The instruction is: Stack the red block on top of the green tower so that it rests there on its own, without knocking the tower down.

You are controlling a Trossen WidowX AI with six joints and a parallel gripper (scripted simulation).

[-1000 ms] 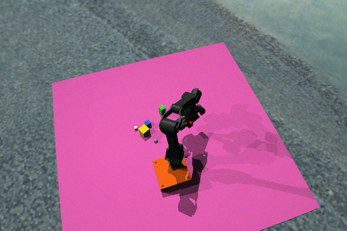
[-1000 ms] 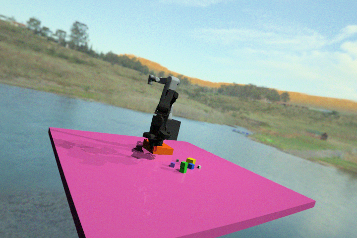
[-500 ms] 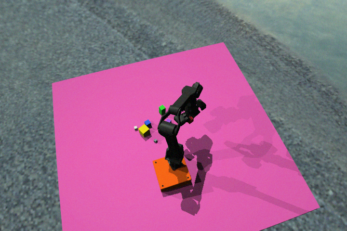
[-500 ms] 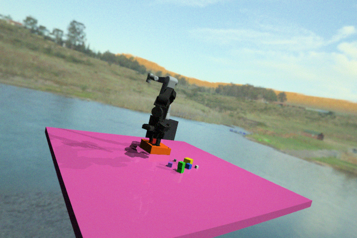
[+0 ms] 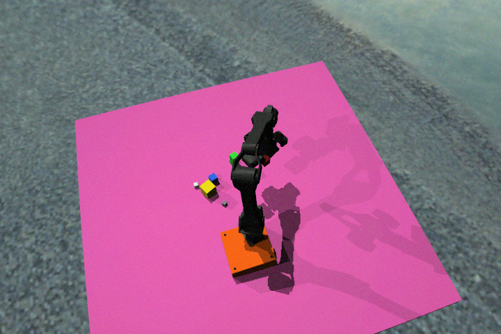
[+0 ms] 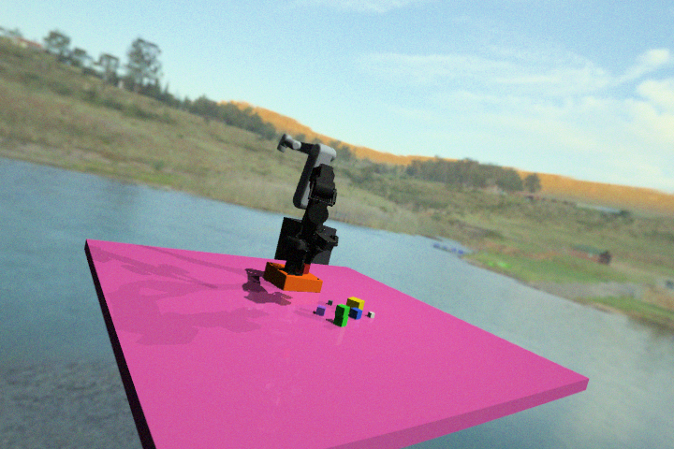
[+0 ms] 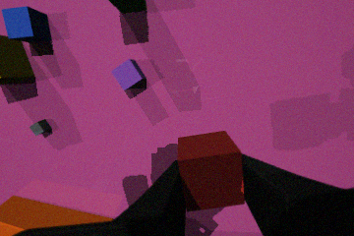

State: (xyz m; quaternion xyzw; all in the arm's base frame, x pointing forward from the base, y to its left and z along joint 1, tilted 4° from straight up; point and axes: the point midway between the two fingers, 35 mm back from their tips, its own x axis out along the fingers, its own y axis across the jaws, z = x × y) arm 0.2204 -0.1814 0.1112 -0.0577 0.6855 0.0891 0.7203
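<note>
My gripper tip is now 120 mm above the small purple cube, 80 mm to the right of it and 50 mm short of it. From my gripper tip the other things lie so: blue cube: 190 mm to the left, 120 mm below, 100 mm ahead; red block: 10 mm above; yellow cube: 240 mm to the left, 110 mm below, 60 mm ahead.
</note>
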